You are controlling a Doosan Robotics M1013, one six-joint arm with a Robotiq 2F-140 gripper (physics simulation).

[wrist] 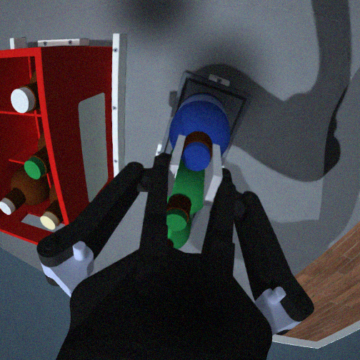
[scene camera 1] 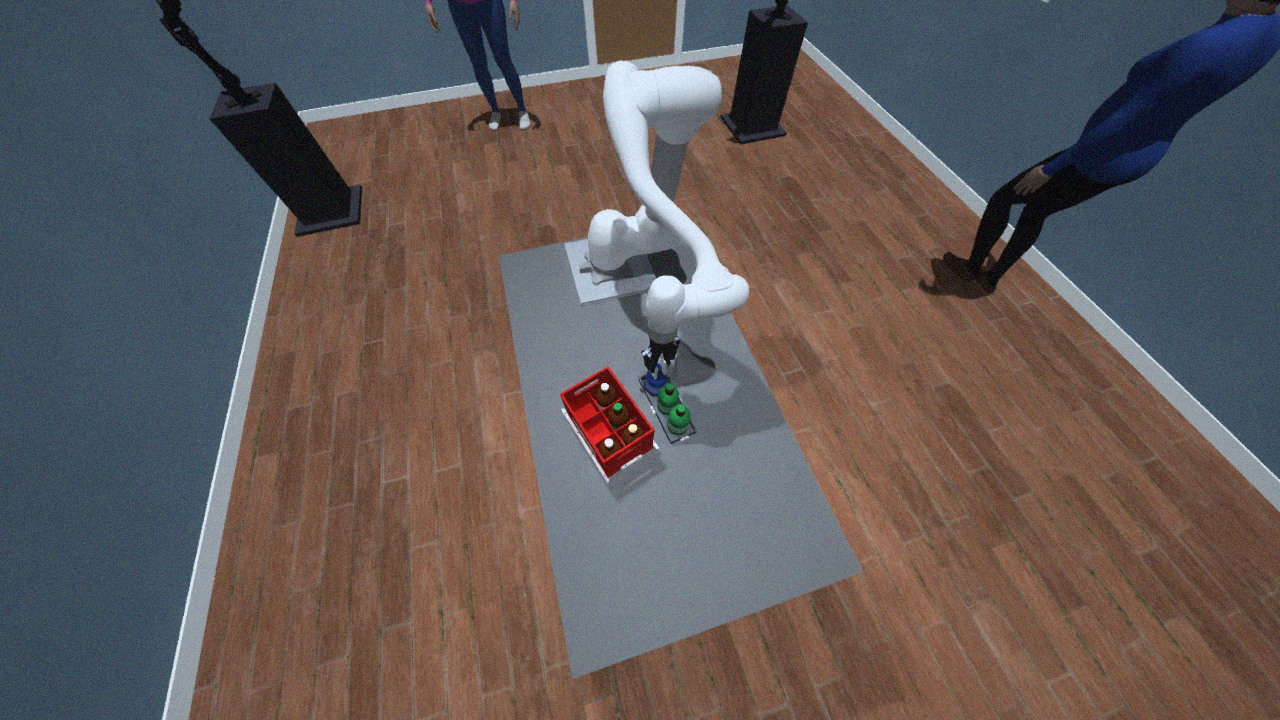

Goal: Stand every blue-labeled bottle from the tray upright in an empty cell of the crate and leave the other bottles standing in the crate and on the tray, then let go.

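Places are measured from the arm's base along level axes (x left, y back, z up), in centimetres.
Pixels of known places: gripper, fingertip midpoint: (scene camera 1: 658,373); arm's base at its link origin: (scene camera 1: 608,265).
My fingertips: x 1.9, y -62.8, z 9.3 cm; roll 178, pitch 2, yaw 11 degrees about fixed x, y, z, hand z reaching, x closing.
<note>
Ahead of a thing's pixels: the offset from my fingertips to its top centre. Level surfaces: height alone.
The blue-labeled bottle @[dx -0.2, dy +0.9, dz +3.6 cm] (scene camera 1: 656,383) (wrist: 200,120) stands at the robot-side end of the tray (wrist: 244,102). My gripper (scene camera 1: 657,368) (wrist: 195,151) is shut on its neck, just below the blue cap. Two green bottles @[dx +1.3, dy -7.5, dz +3.5 cm] (scene camera 1: 667,399) @[dx +2.3, dy -15.8, dz +3.5 cm] (scene camera 1: 679,420) stand in a row behind it in the tray; the nearer green bottle (wrist: 190,187) shows between my fingers in the wrist view. The red crate @[dx -21.3, dy -10.5, dz +5.0 cm] (scene camera 1: 627,454) (wrist: 65,100) stands beside the tray. It holds several brown bottles with white, green and cream caps. Two cells on the crate's side away from the tray are empty.
A grey mat @[dz -12.5 cm] (scene camera 1: 698,537) lies under the crate, tray and robot base. Black pedestals (scene camera 1: 286,161) (scene camera 1: 765,80) stand far back on both sides. One person (scene camera 1: 487,44) stands at the back, and another person (scene camera 1: 1136,116) stands at the right.
</note>
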